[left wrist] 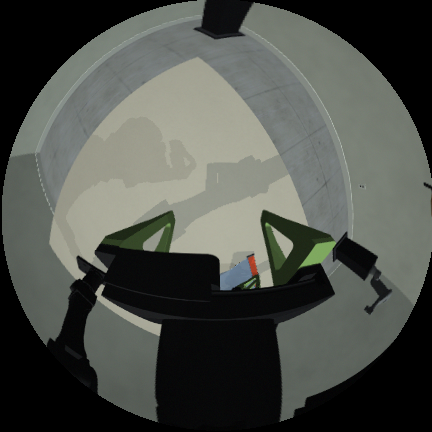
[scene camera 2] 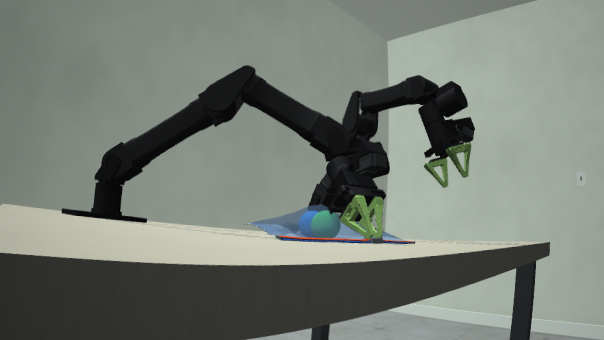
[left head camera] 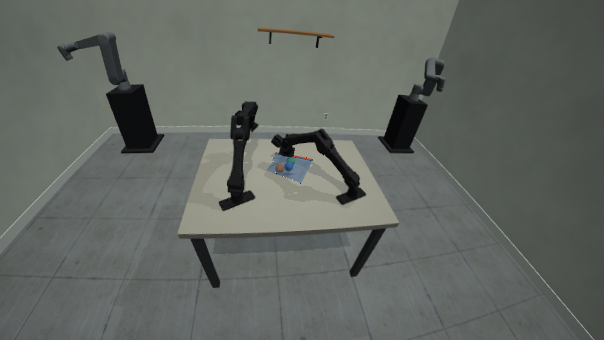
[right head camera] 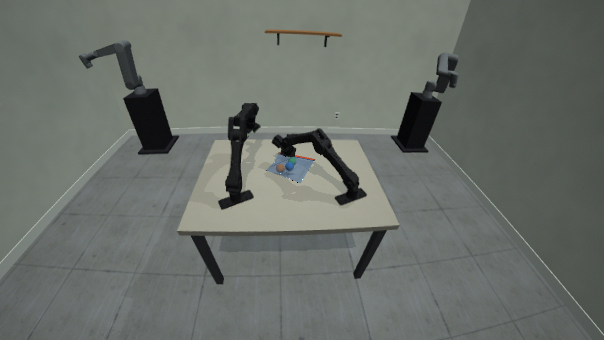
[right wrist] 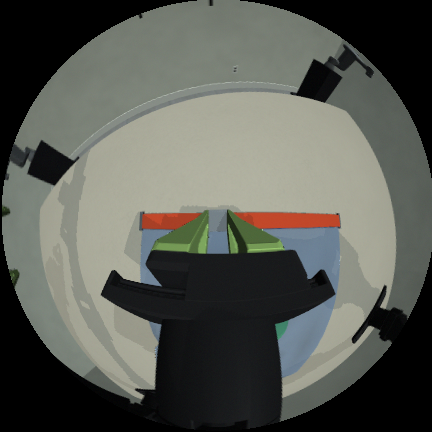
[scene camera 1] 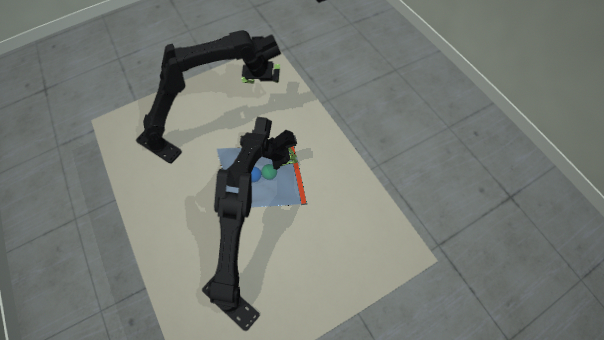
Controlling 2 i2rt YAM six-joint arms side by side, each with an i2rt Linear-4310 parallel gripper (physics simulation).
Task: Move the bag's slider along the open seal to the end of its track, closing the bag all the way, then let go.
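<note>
The translucent blue bag (left head camera: 301,173) (scene camera 1: 287,194) (right wrist: 312,290) lies on the table with a red seal strip (scene camera 1: 300,186) (scene camera 2: 300,238) (right wrist: 300,220) along its far edge. The small grey slider (right wrist: 217,220) (scene camera 2: 377,240) sits on the strip, left of its middle in the right wrist view, with red showing on both sides. My right gripper (right wrist: 217,214) (scene camera 2: 373,237) is shut on the slider, low at the table. My left gripper (left wrist: 217,214) (scene camera 2: 455,181) is open and empty, raised above the table, apart from the bag.
A green ball (scene camera 1: 269,172) (scene camera 2: 326,224), a blue ball (scene camera 1: 256,174) (scene camera 2: 307,223) and an orange ball (left head camera: 280,168) are in the bag. The table (left head camera: 280,217) carries both arms. Two grey arms on black pedestals (left head camera: 132,117) (left head camera: 403,122) stand behind it.
</note>
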